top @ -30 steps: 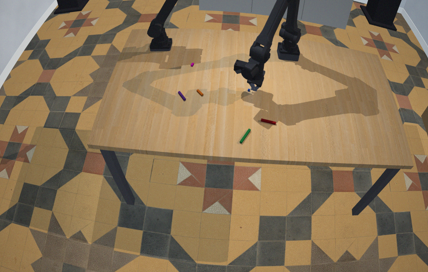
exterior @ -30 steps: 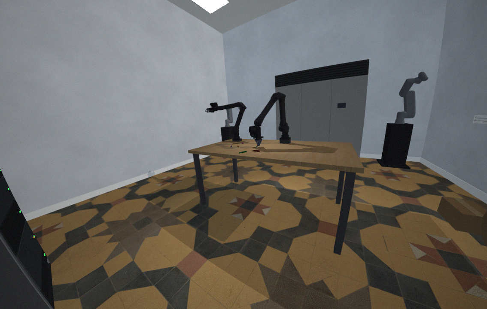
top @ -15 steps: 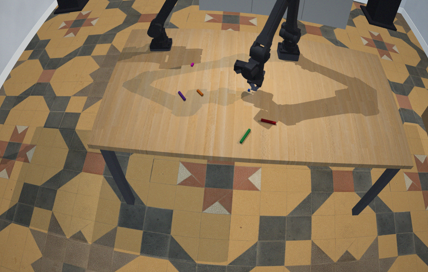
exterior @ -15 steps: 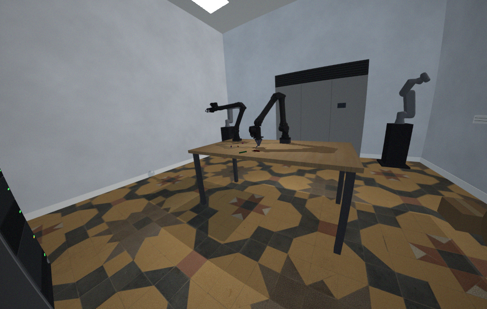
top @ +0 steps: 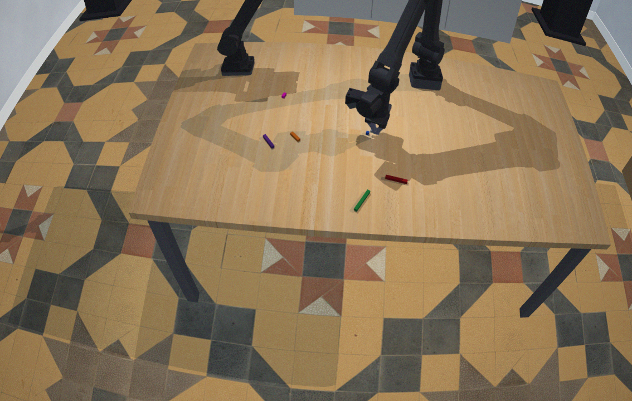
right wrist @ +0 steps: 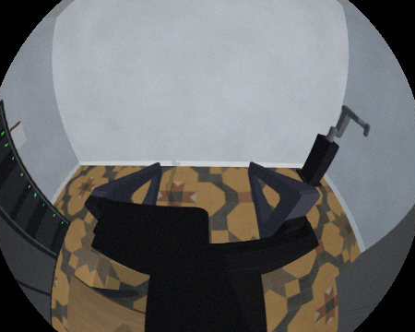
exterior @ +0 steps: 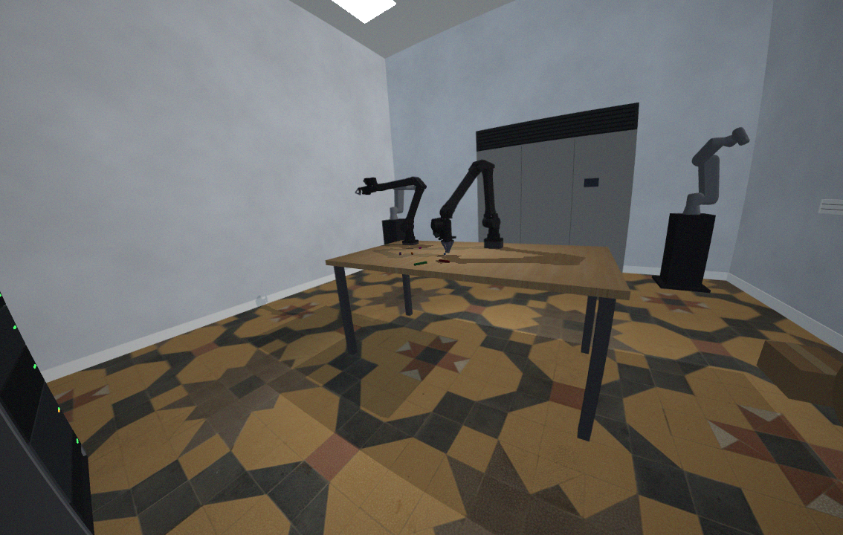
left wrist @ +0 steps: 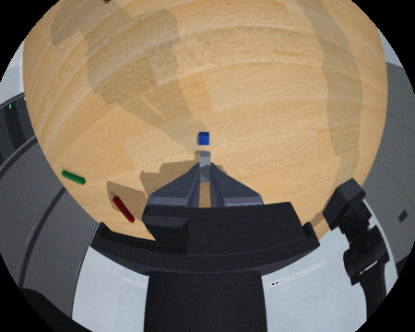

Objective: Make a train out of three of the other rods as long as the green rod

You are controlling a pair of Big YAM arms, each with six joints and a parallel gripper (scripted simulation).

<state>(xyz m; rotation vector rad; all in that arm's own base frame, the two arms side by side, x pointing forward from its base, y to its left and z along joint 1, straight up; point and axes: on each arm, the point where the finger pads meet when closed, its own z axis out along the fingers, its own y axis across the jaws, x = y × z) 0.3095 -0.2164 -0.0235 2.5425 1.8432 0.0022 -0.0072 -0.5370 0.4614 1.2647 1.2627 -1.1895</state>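
The grey rod lies right at my left hand. The rest, counted from my left hand: green rod 26 cm ahead, 4 cm to the right, 2 cm below; blue rod 3 cm to the right, 2 cm below, 1 cm behind; red rod 18 cm ahead, 6 cm to the left, 2 cm below.
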